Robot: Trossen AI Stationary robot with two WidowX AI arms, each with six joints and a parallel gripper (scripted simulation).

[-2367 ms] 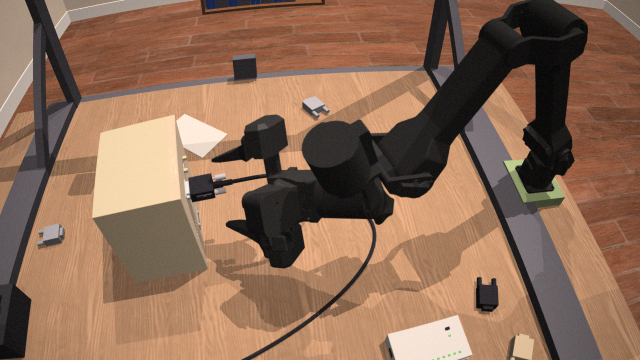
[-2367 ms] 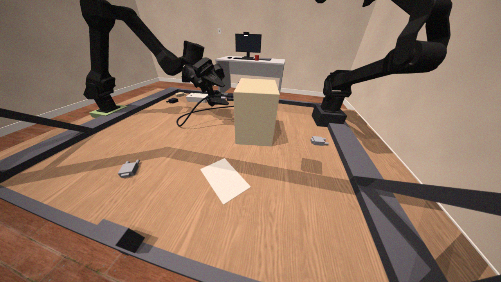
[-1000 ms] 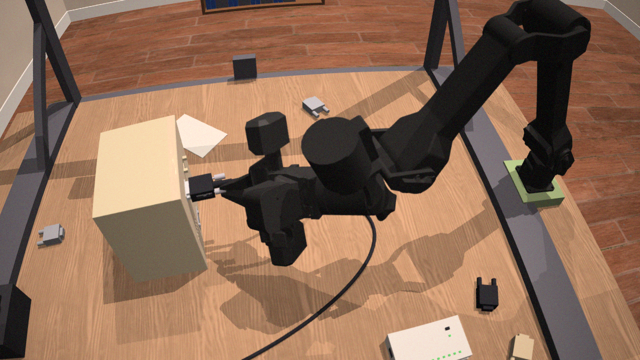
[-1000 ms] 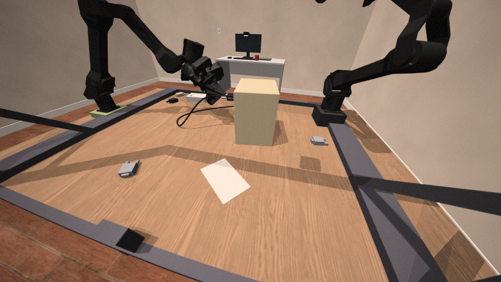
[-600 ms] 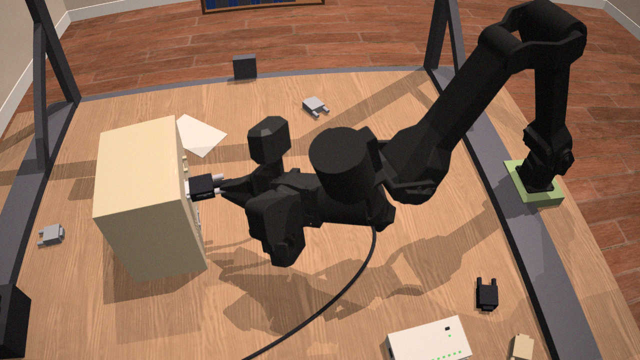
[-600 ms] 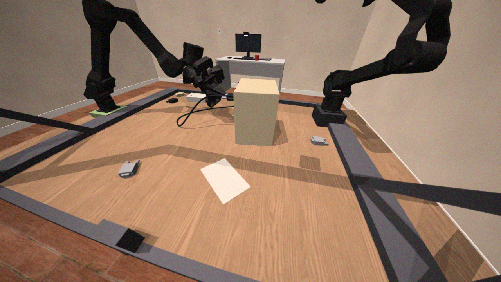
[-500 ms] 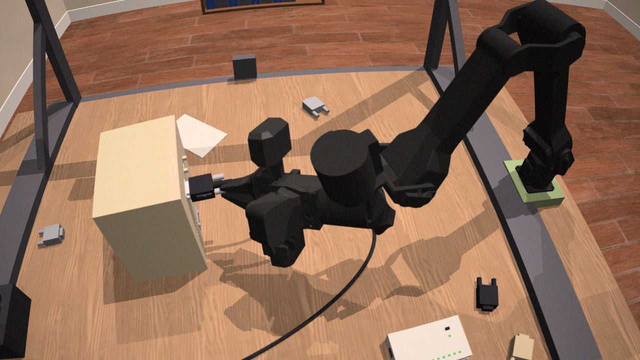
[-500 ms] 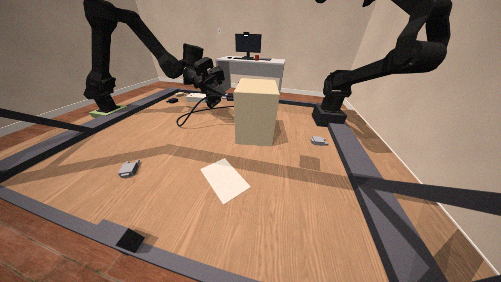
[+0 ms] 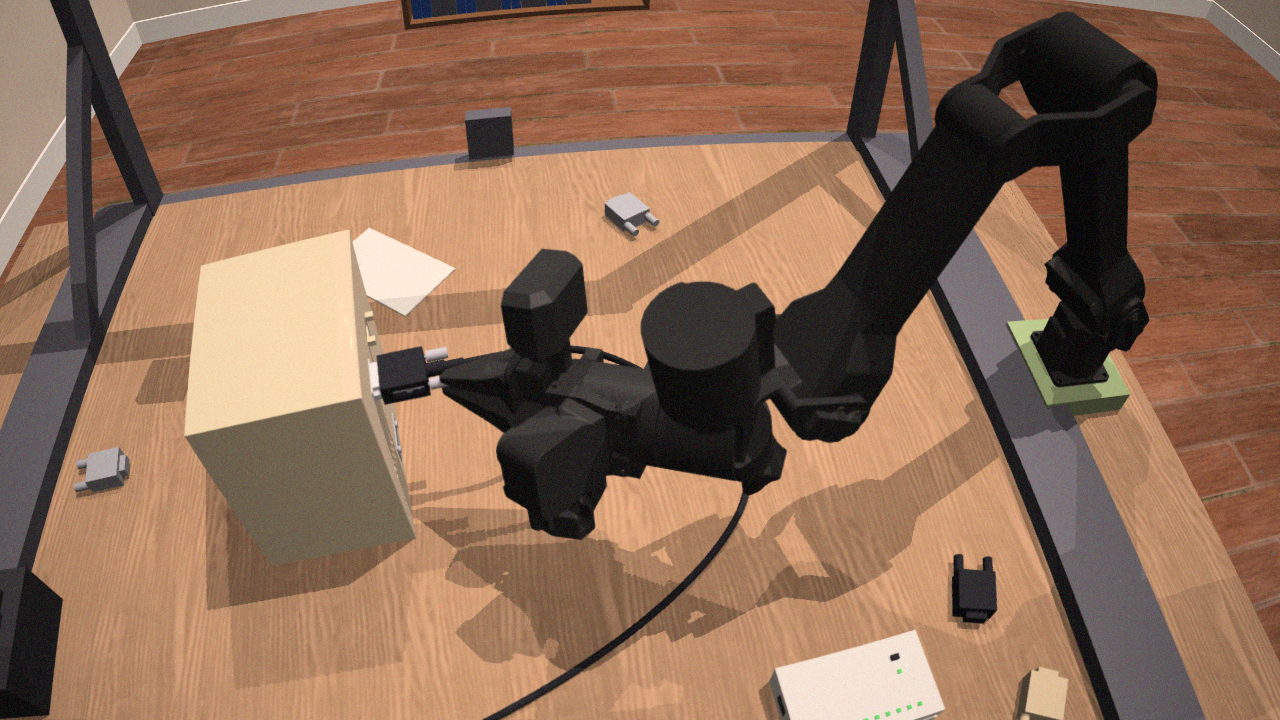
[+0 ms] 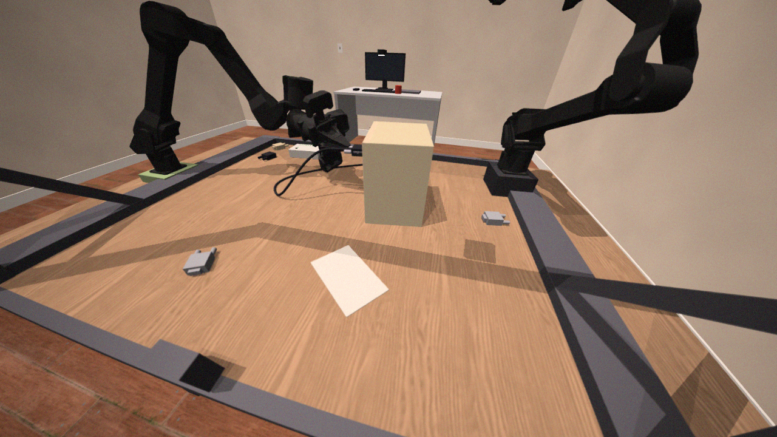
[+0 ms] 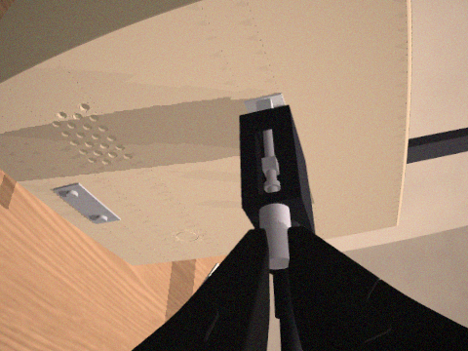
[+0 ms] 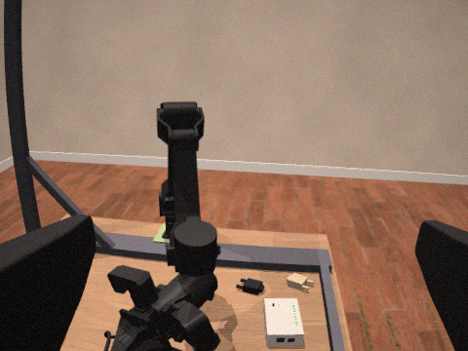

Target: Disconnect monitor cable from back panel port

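The black monitor plug lies 50 mm to the right of my left hand, 30 mm behind it and 10 mm below it. From my left hand the other things lie so: white device 250 mm ahead, 170 mm to the left, 110 mm below; white sheet 280 mm behind, 120 mm below, 60 mm to the right; beige box 140 mm to the right, 60 mm behind, 40 mm below.
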